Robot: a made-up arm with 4 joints.
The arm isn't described. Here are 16 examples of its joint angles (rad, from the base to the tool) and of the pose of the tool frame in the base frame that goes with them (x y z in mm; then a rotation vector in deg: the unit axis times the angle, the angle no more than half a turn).
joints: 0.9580 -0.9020 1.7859 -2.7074
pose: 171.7 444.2 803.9 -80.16 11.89 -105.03
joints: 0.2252 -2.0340 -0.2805 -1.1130
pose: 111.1 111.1 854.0 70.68 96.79 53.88
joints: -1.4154 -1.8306 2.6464 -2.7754
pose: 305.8 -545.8 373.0 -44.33 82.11 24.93
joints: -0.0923 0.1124 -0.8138 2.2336
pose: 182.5 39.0 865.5 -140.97 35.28 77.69
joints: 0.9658 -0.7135 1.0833 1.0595
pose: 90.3 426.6 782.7 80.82 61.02 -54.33
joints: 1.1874 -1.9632 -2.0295 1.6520
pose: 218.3 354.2 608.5 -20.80 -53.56 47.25
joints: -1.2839 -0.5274 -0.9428 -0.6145
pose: 190.8 -378.5 501.6 116.25 -80.78 69.45
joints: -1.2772 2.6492 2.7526 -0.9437
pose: 329.1 -425.0 457.9 -92.41 -8.03 107.01
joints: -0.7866 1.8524 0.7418 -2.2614
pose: 155.4 -250.6 695.3 -128.77 -101.16 24.94
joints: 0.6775 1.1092 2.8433 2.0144
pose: 274.7 173.6 789.0 0.71 94.87 29.27
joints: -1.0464 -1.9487 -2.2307 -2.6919
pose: 260.0 -398.7 495.7 -60.93 83.48 104.69
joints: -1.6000 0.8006 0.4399 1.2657
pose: 86.7 -396.0 352.7 -76.28 19.88 -40.29
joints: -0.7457 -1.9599 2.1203 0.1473
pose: 283.8 -450.6 761.9 -67.12 -87.92 39.80
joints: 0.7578 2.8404 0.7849 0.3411
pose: 218.9 448.1 664.1 -2.70 11.87 -128.17
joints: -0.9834 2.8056 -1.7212 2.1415
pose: 163.6 -483.6 537.2 42.01 -31.53 -3.12
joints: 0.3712 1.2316 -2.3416 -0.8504
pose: 300.1 134.4 863.9 27.20 -111.12 11.45
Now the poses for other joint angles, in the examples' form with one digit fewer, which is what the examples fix.
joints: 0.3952 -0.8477 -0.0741 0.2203
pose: 86 203 809 98.7 26.7 30.8
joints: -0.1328 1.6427 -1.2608 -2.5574
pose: 201 -99 922 -34.4 -80.5 38.7
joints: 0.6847 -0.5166 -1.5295 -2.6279
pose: 260 314 711 -78.1 85.5 85.6
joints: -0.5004 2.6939 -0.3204 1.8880
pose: 112 -205 839 -33.3 7.4 -51.7
